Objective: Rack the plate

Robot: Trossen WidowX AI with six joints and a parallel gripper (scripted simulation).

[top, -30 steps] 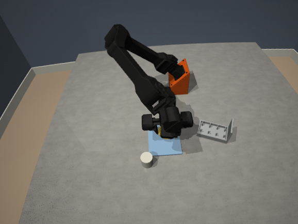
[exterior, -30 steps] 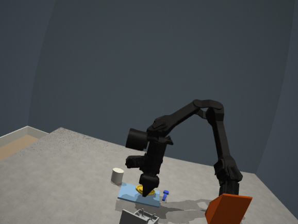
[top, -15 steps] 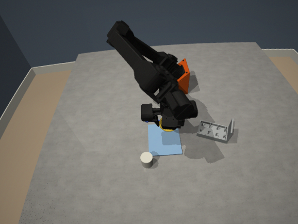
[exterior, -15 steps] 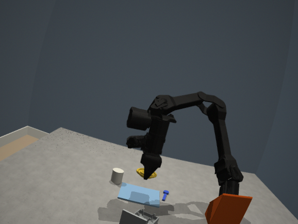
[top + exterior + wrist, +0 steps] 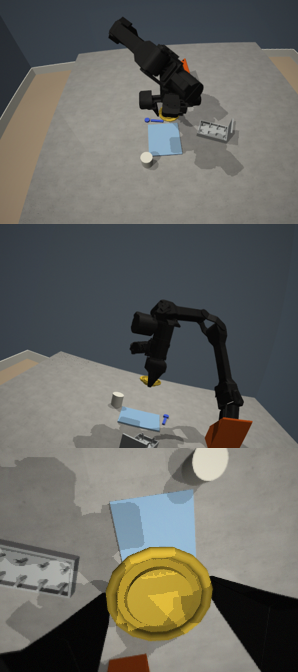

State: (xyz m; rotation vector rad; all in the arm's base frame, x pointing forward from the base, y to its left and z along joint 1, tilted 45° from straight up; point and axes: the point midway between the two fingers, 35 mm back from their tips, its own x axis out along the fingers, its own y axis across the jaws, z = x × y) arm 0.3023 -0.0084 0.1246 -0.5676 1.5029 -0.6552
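My gripper tip is now 10 mm past the grey dish rack, 190 mm to the right of it and 140 mm above it. Round my gripper tip: cup 100 mm ahead, 90 mm to the right, 140 mm below; then yellow plate 10 mm above; then light blue mat 20 mm to the right, 160 mm below.
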